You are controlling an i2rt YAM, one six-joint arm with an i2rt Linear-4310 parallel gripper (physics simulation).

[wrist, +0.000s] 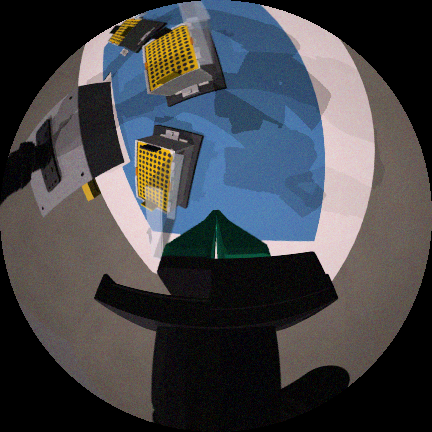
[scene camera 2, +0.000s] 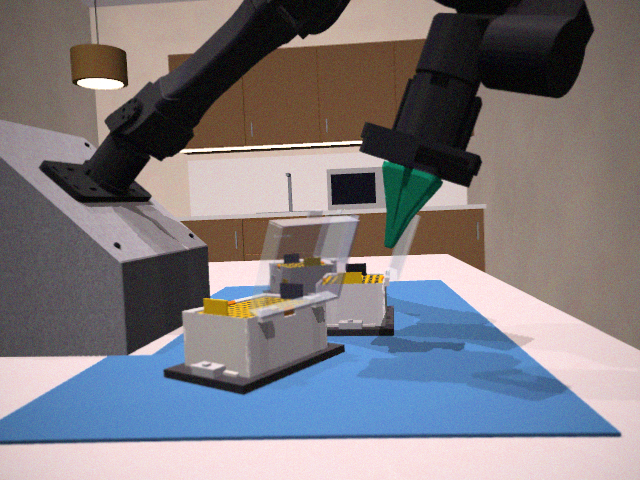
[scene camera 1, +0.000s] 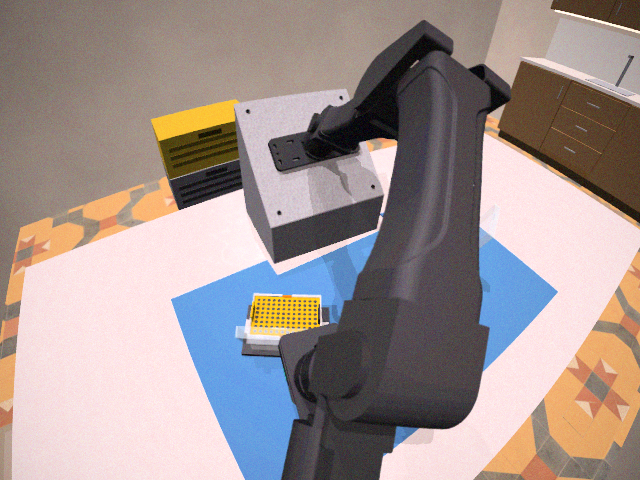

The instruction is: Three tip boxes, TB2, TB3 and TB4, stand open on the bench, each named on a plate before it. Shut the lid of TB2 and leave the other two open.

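Pixels of known places: gripper, fingertip midpoint: (wrist: pixel 215 215) (scene camera 2: pixel 388 247); arm's base, origin of the base link: (wrist: pixel 46 154) (scene camera 2: pixel 100 186) (scene camera 1: pixel 315 146).
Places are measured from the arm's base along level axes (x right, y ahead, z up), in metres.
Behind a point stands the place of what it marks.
Note:
My gripper (scene camera 2: pixel 388 245) @(x 0.228, y 0.398, z -0.084 m) (wrist: pixel 215 215) @(x 0.228, y 0.398, z -0.084 m) is shut and empty, its green fingertips together above the mat, beside the nearest box on its lid side. That box (scene camera 1: pixel 285 314) @(x 0.197, y 0.261, z -0.142 m) (scene camera 2: pixel 217 338) (wrist: pixel 154 172) @(x 0.191, y 0.275, z -0.143 m) has a yellow perforated rack; its clear lid (scene camera 1: pixel 240 332) @(x 0.284, y 0.310, z -0.056 m) (scene camera 2: pixel 343 248) @(x 0.200, y 0.354, z -0.085 m) (wrist: pixel 156 227) @(x 0.227, y 0.344, z -0.057 m) stands open. A second box (scene camera 2: pixel 356 304) @(x 0.064, y 0.357, z -0.164 m) (wrist: pixel 172 60) also has its clear lid (scene camera 2: pixel 405 248) @(x 0.065, y 0.419, z -0.097 m) (wrist: pixel 196 25) raised. A third box (scene camera 2: pixel 305 276) (wrist: pixel 127 32) stands farthest off; the arm hides both these boxes in scene camera 1. The name plates cannot be read.
A blue mat (scene camera 1: pixel 206 310) @(x 0.321, y 0.152, z -0.200 m) (scene camera 2: pixel 310 408) @(x 0.322, y 0.333, z -0.200 m) (wrist: pixel 270 200) @(x 0.275, y 0.444, z -0.200 m) lies under the boxes on the pale bench (scene camera 1: pixel 77 335) @(x 0.593, y 0.096, z -0.203 m). The grey arm pedestal (scene camera 1: pixel 320 227) @(x 0.039, y 0.104, z -0.136 m) (scene camera 2: pixel 62 289) @(x 0.147, y 0.026, z -0.125 m) (wrist: pixel 100 130) @(x 0.040, y 0.104, z -0.154 m) stands beside the mat. A yellow and dark cabinet (scene camera 1: pixel 196 139) is behind the pedestal.

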